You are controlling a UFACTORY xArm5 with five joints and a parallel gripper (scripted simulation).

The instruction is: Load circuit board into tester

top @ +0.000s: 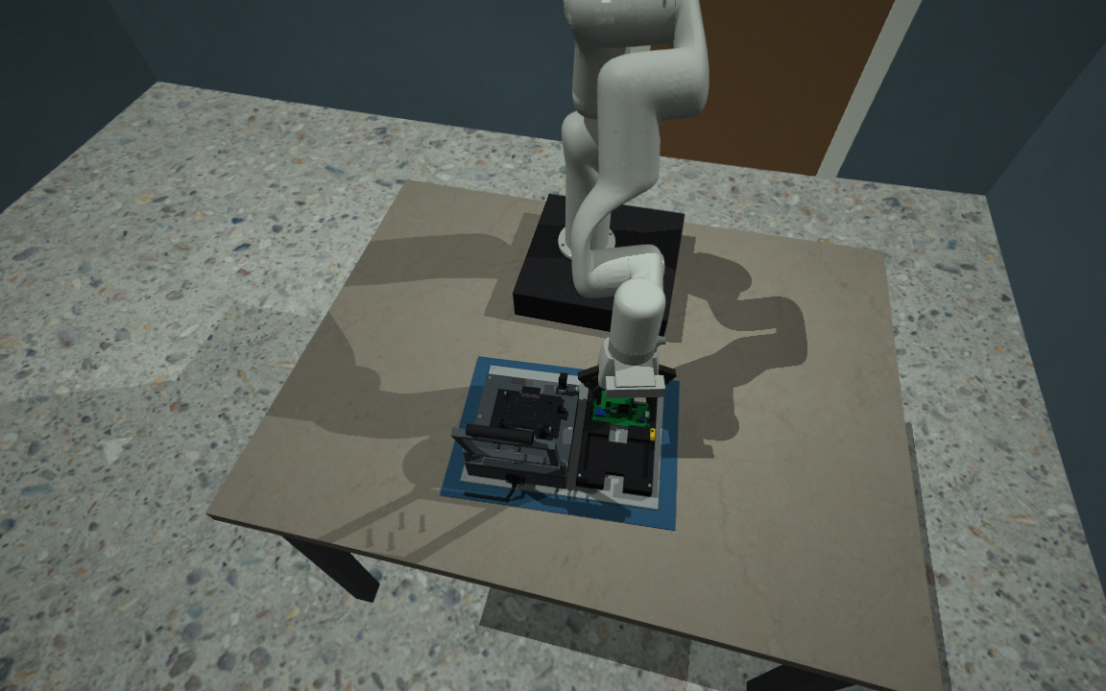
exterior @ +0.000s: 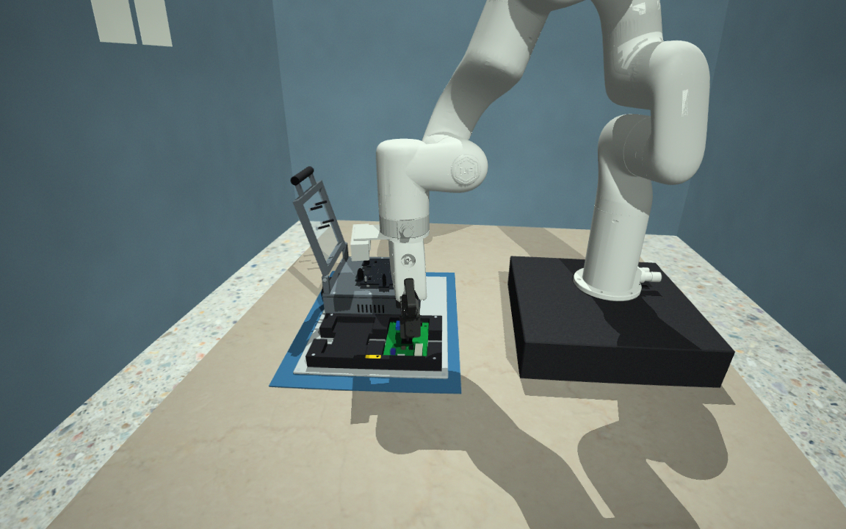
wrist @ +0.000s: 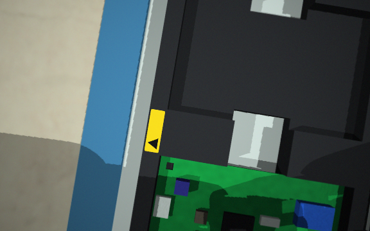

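My gripper is now 5 cm above the green circuit board. The rest, counted from my hand: framed lid 20 cm ahead, 16 cm to the right, 12 cm above; then grey tester 10 cm ahead, 12 cm to the right, 5 cm above; then black nest 8 cm ahead, 16 cm to the right, 1 cm above.
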